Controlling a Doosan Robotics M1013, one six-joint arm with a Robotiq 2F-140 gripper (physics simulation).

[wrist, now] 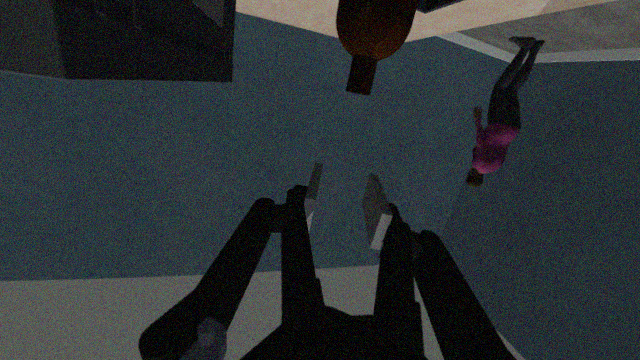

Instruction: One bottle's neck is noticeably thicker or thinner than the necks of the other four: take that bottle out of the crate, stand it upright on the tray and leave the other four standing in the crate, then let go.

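Frame: origin at the arm's base, x left, y ahead, z down, level; millimetres.
Seen in the pictures: gripper, between the fingertips: (343,183).
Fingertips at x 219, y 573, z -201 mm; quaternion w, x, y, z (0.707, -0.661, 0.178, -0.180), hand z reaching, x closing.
Pixels of each thing's middle, then the offset from my fingertips to it. "pt": a spot on its surface instead.
- dark brown bottle, middle of its body: (375,10) dx +27, dy +48, dz +161 mm
- large dark box-like object, a spot on its surface: (150,45) pt dx -148, dy -12, dz +86 mm
A dark brown bottle (375,30) shows at the top middle of the wrist view, neck toward the fingers; its lower part is cut off by the frame's top edge. My gripper (343,183) is partly open and empty, its two pads apart with background between them. The fingertips are clear of the bottle's neck, which ends a short way beyond them. The crate, the tray and the other four bottles cannot be made out in this view.
A large dark box-like object (150,45) fills the upper left. A person (497,135) in a pink top shows upside down at the right, in the background. A blue wall (125,175) and a pale strip along the bottom lie behind the gripper.
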